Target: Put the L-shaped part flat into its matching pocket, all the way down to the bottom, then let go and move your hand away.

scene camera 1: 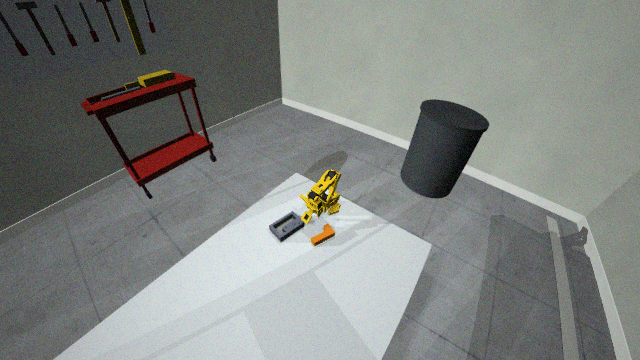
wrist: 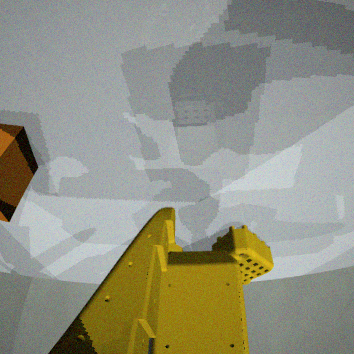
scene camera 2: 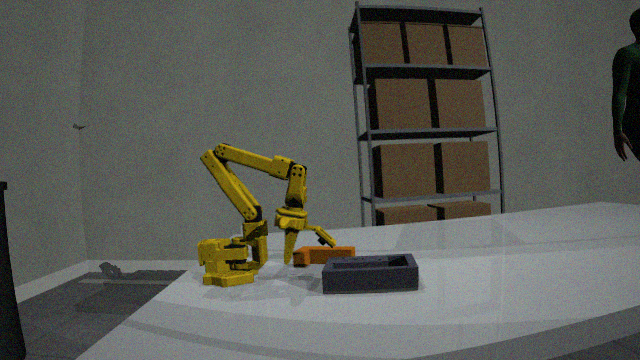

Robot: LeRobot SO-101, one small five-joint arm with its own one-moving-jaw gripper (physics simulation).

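Where they show: hand at its tool point: [scene camera 1: 317,216] [wrist: 174,220] [scene camera 2: 286,262]; arm's base at its link origin: [scene camera 1: 327,209] [wrist: 196,244] [scene camera 2: 242,278].
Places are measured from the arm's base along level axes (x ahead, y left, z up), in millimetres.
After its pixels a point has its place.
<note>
The orange L-shaped part [scene camera 1: 323,236] @[z 30, x 164, y 93 mm] [scene camera 2: 328,255] @[z 18, x 161, y 71 mm] lies flat on the white table top, and a piece of it [wrist: 14,170] @[z 14, x 103, y 61 mm] shows at the left edge in the wrist view. The dark grey block with the pocket [scene camera 1: 293,233] @[z 5, x 223, y -35 mm] [scene camera 2: 370,280] @[z 20, x 209, y -124 mm] stands beside it, apart from it; its recess is vacant. My gripper [scene camera 1: 310,217] @[z 26, x 83, y 1 mm] [scene camera 2: 310,254] is wide open and empty, low above the table on the arm's side of the part and the block. In the wrist view one notched jaw shows and the moving jaw is out of the picture. Neither jaw can be seen touching the part.
The white table top [scene camera 1: 200,300] @[z 0, x 686, y -105 mm] [scene camera 2: 450,310] @[z 0, x 292, y -225 mm] bears the arm's yellow base [scene camera 2: 227,277] @[z 17, x -14, y -54 mm]. Beyond the table are a red cart [scene camera 1: 172,155], a black bin [scene camera 1: 440,155] and a shelf rack [scene camera 2: 430,134] with boxes. A person [scene camera 2: 627,85] shows at the right edge in scene camera 2.
</note>
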